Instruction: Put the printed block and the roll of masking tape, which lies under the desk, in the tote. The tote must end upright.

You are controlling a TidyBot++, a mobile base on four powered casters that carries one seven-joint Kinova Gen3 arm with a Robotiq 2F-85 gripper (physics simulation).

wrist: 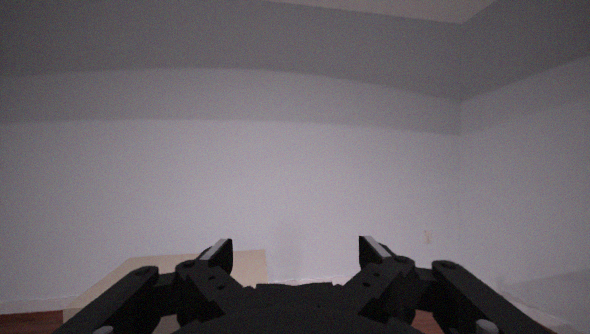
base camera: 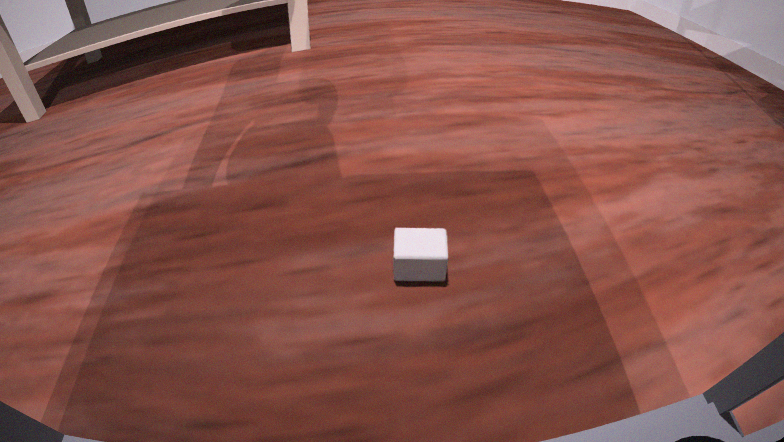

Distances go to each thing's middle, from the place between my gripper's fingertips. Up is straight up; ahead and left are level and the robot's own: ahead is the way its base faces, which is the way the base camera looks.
Scene:
My hand is 101 cm above the grey printed block [base camera: 420, 254], 24 cm short of it and 6 cm to the left of it.

